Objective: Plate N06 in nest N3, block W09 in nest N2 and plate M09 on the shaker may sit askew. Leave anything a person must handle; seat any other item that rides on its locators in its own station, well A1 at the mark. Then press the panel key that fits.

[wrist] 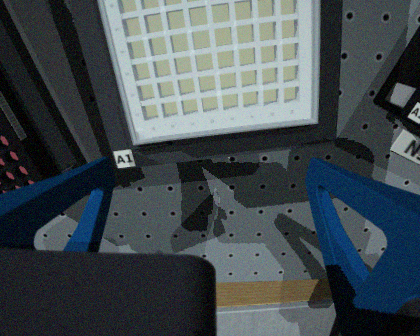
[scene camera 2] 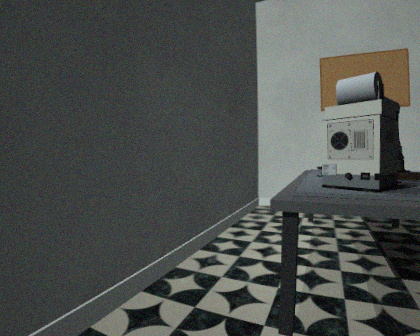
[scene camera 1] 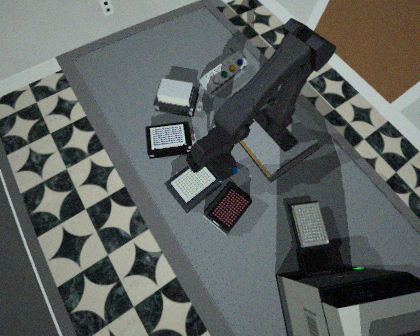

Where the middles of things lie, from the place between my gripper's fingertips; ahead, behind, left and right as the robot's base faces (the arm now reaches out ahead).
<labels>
The red-welled plate [scene camera 1: 232, 205] lies 30 mm ahead of my hand, 140 mm to the left of it and 10 mm below it.
</labels>
